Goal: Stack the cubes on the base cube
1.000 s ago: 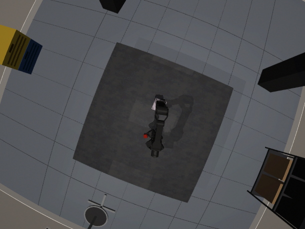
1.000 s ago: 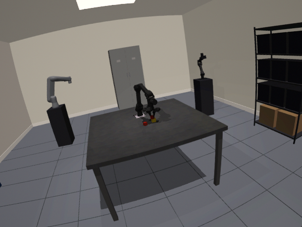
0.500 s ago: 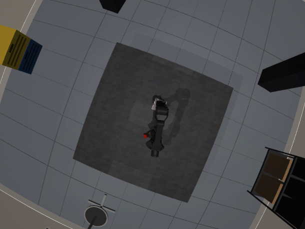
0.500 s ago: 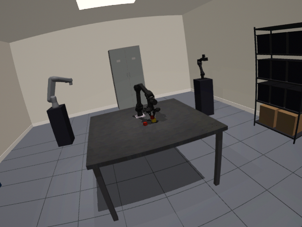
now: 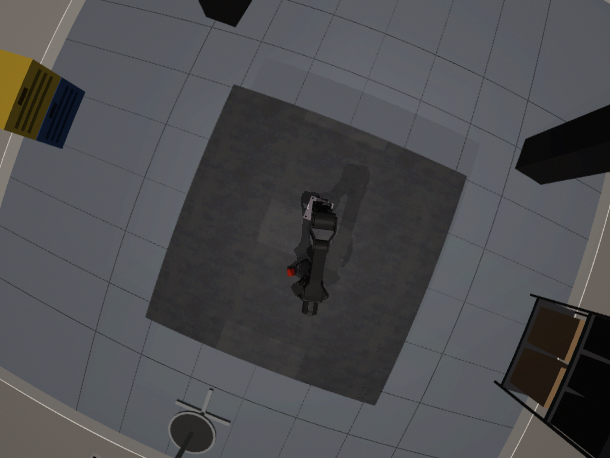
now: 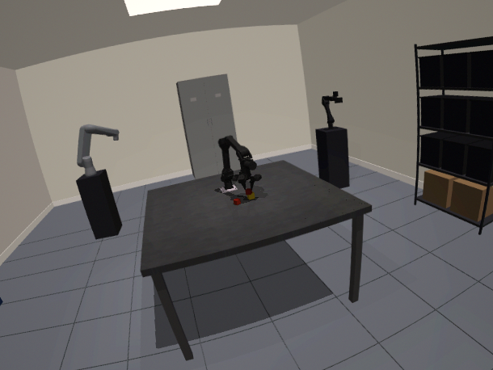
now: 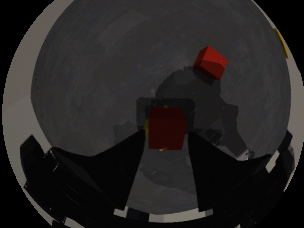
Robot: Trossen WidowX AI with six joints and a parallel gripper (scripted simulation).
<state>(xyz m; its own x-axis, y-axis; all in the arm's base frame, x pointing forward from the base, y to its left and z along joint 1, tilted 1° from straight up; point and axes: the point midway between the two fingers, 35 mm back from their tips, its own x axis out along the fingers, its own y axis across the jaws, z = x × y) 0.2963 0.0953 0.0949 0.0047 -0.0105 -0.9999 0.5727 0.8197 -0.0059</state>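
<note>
Now: gripper tip 10 mm past the yellow base cube, 10 mm to the right of it and 50 mm above it.
</note>
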